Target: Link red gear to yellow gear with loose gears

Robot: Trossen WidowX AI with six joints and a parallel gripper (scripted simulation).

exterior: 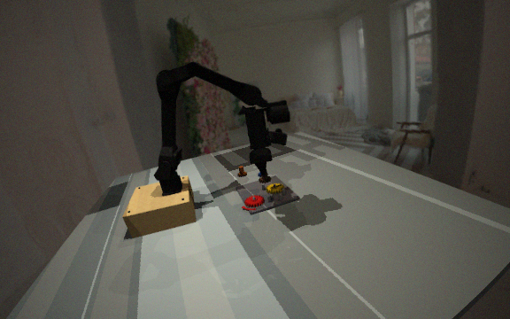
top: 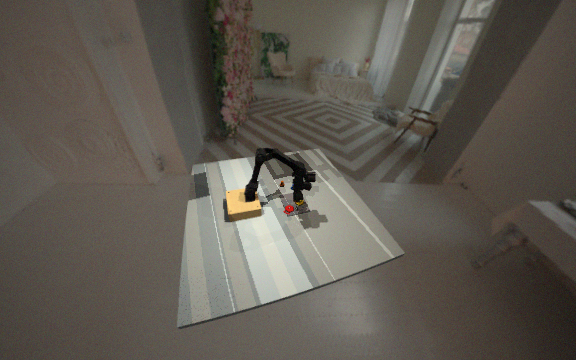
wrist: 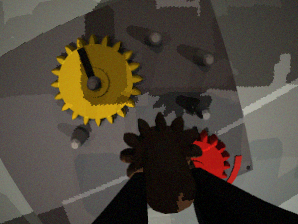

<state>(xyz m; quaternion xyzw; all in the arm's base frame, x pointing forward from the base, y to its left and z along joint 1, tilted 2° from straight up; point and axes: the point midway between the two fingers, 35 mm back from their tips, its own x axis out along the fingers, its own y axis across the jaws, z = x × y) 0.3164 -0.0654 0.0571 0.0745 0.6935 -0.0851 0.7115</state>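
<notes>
My gripper tip is 5 cm past the red gear, 2 cm to the left of it and 8 cm above it. Also, from my gripper tip: orange gear: 5 cm behind, 25 cm to the left, 8 cm below; then blue gear: 4 cm ahead, 20 cm to the left, 8 cm below; then yellow gear: 4 cm ahead, 3 cm to the left, 8 cm below.
</notes>
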